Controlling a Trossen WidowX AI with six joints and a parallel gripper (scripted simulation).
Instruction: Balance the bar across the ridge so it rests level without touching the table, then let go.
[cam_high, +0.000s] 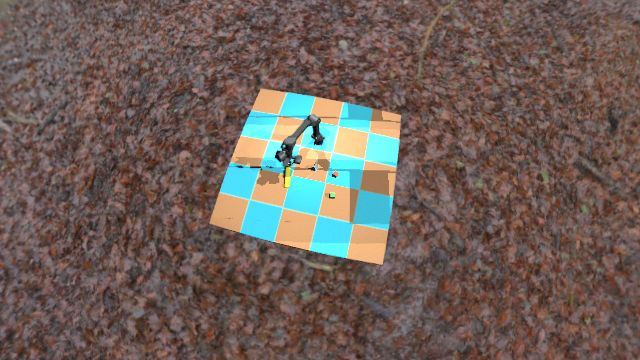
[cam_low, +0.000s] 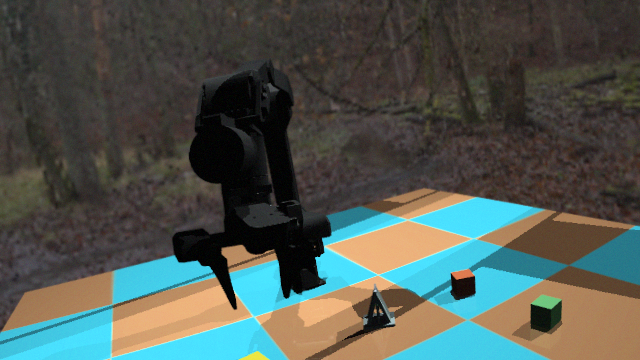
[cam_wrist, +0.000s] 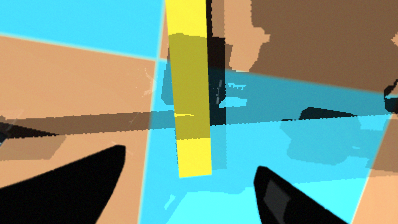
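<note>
Right now the yellow bar is 110 mm below my gripper tip and 40 mm ahead of it. Also, from my gripper tip: red cube 350 mm to the left, 100 mm below, 40 mm behind; green cube 360 mm to the left, 130 mm ahead, 100 mm below.
</note>
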